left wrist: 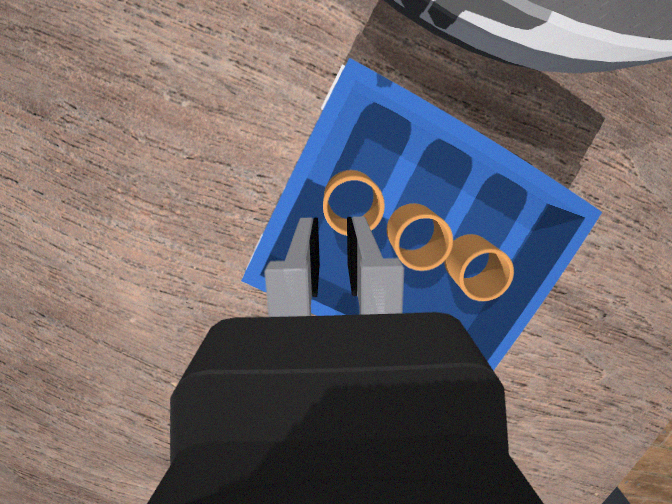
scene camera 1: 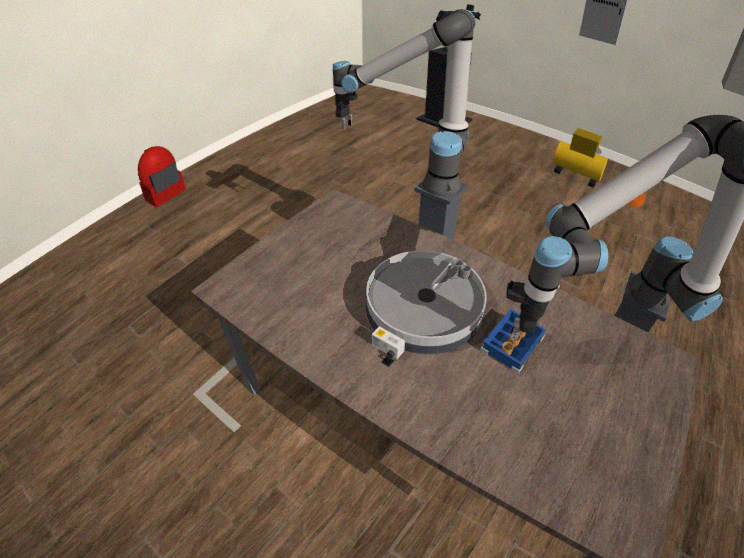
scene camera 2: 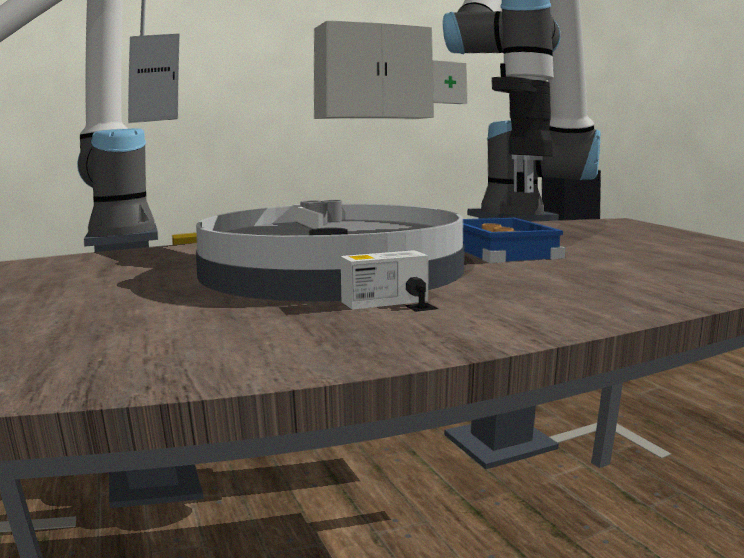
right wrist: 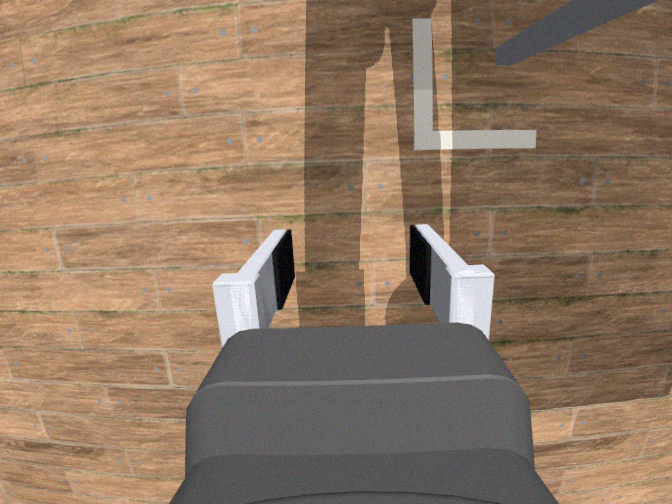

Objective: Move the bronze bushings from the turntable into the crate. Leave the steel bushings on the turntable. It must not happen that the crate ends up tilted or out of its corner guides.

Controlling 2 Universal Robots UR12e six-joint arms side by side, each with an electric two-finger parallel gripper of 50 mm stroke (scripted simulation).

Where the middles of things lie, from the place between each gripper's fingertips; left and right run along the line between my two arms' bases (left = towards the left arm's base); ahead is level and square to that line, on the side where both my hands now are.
Scene:
My left gripper (scene camera 2: 523,192) is now 11 cm above the blue crate (scene camera 2: 524,243), 6 cm past it and 1 cm to the left of it. From my left hand the other things lie so: turntable (scene camera 1: 401,294) 34 cm to the right, 8 cm below.
Now: the turntable 1030 mm to the left of my right hand, 630 mm ahead of it and 130 mm below it. From my right hand the other things lie so: blue crate (1370 mm to the left, 570 mm ahead, 150 mm below).

